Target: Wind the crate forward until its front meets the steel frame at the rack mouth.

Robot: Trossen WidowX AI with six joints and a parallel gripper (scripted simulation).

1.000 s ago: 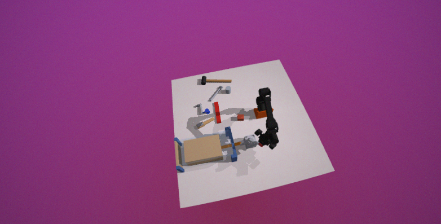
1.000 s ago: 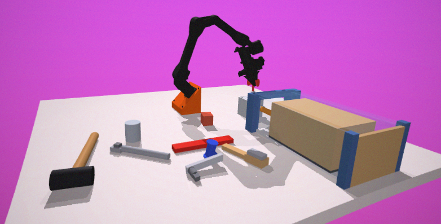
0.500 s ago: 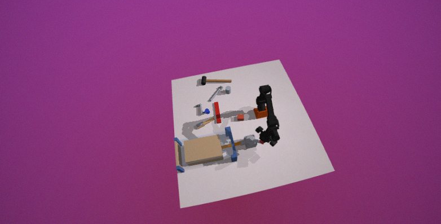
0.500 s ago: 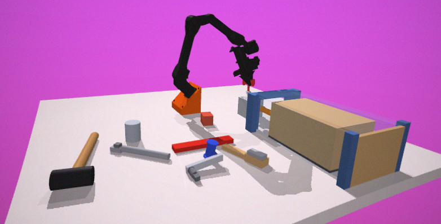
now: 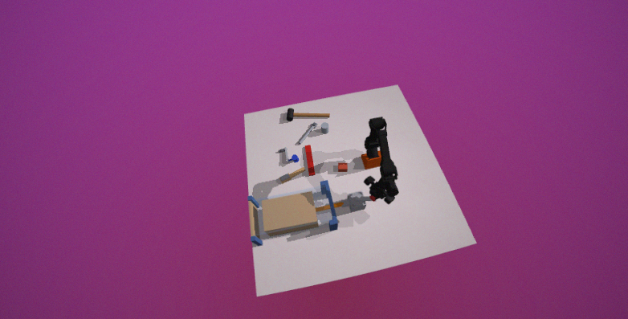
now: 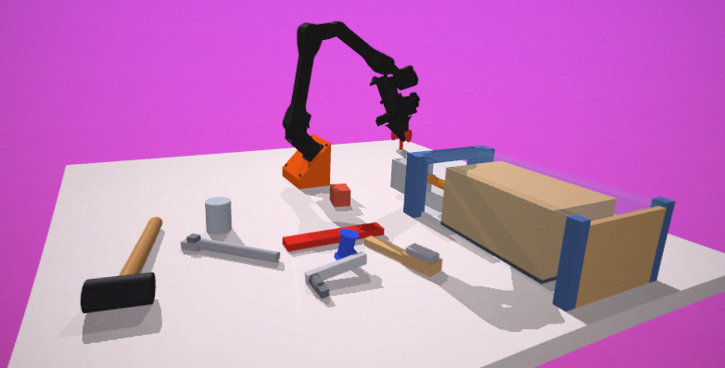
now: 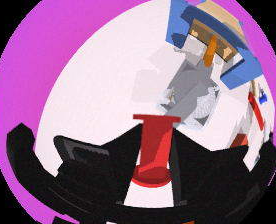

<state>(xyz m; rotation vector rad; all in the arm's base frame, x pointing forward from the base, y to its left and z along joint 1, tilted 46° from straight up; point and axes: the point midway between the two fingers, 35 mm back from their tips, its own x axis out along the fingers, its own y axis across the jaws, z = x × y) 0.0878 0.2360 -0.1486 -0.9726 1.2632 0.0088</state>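
Right now my gripper tip is 20 mm short of the red-knobbed crank, 20 mm to the left of it and 30 mm above it. The rest, counted from my gripper tip: rack (490 mm ahead, 40 mm to the right, 50 mm below); then red knob (10 mm behind, 10 mm to the right); then grey winch (70 mm ahead, 40 mm to the right, 100 mm below).
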